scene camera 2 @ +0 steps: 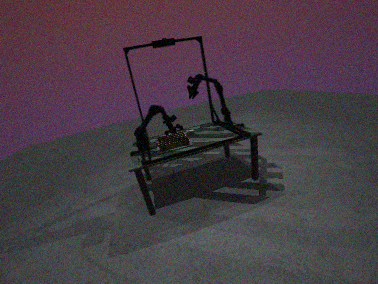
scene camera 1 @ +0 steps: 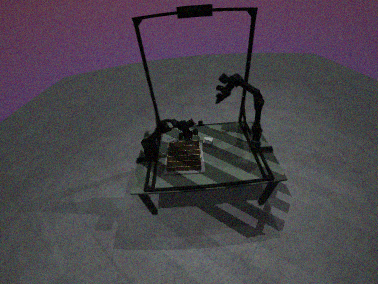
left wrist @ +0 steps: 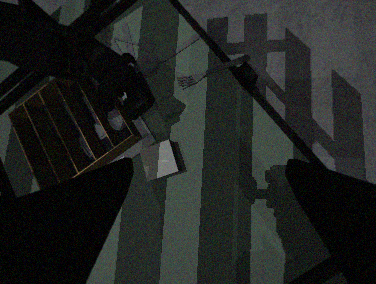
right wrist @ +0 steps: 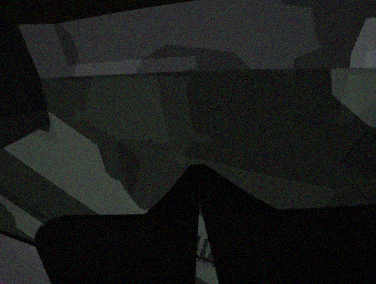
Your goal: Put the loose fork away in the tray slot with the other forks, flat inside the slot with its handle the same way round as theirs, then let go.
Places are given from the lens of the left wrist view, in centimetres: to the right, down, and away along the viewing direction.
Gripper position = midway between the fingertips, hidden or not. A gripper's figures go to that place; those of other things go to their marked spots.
my left gripper (left wrist: 208,165): 1, 1, 11
my right gripper (left wrist: 153,100): -9, -11, 51
wooden cutlery tray (left wrist: 48,136): -40, -2, 54
